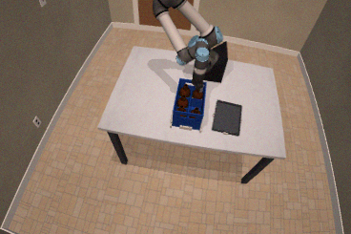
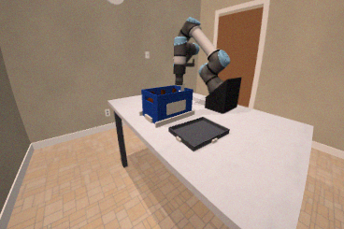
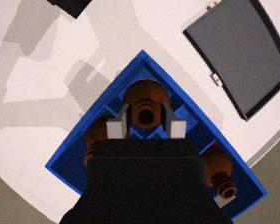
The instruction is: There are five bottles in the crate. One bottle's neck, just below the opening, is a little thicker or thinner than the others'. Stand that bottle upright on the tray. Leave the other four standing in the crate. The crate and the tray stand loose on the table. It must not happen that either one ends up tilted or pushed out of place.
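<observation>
The bottle lies 170 mm ahead of my hand, 100 mm to the right of it and 70 mm below it. Also, from my hand: dark tray 100 mm ahead, 230 mm to the left, 150 mm below; then blue crate 90 mm ahead, 50 mm to the right, 80 mm below.
</observation>
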